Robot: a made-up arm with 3 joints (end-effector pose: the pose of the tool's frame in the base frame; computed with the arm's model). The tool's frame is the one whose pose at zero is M. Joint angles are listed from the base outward.
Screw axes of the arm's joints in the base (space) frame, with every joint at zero. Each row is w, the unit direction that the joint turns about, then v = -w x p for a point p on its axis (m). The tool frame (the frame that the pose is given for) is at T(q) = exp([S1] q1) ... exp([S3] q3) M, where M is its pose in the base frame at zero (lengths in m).
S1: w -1 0 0 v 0.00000 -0.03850 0.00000
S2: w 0 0 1 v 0.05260 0.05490 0.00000
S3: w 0 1 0 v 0.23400 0.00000 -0.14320
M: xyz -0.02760 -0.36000 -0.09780 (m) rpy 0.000 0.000 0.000 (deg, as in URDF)
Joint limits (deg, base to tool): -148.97..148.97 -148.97..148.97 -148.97..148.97
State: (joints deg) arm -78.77 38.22 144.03
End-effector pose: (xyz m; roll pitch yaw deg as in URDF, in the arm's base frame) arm 0.1203 0.3768 -0.3774 75.53 37.27 143.03
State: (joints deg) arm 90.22 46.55 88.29
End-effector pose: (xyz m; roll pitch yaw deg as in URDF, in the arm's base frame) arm 0.2799 -0.3832 0.2339 -136.54 1.02 -88.82
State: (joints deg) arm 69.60 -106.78 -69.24
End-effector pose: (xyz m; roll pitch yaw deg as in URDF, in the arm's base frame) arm -0.3995 0.0093 -0.3197 159.29 -40.09 97.69
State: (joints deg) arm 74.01 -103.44 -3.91
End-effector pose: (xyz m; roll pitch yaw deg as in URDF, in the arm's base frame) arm -0.4603 -0.0876 -0.1231 46.63 -72.10 -138.98
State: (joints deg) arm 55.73 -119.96 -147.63
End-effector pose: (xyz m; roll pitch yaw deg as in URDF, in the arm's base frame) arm -0.2831 0.0028 -0.5439 154.34 17.65 63.73
